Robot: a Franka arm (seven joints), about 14 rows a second.
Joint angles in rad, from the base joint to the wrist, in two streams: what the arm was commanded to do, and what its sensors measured. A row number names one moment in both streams.
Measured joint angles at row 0:
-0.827, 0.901, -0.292, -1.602, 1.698, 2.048, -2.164
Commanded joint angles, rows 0 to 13:
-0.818, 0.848, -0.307, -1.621, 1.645, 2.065, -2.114
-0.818, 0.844, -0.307, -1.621, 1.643, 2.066, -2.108
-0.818, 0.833, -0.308, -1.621, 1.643, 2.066, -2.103
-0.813, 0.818, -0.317, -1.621, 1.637, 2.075, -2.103
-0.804, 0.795, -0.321, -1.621, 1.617, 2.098, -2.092
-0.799, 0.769, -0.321, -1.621, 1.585, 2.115, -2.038
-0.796, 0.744, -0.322, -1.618, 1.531, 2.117, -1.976
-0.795, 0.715, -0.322, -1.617, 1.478, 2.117, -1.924
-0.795, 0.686, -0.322, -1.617, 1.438, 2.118, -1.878
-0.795, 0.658, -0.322, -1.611, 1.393, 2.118, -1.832
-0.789, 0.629, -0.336, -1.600, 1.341, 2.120, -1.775
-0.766, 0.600, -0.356, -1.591, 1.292, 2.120, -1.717
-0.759, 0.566, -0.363, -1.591, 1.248, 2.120, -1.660
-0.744, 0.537, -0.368, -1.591, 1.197, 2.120, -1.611
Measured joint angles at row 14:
-0.779, 0.602, -0.347, -1.574, 1.273, 2.110, -1.703
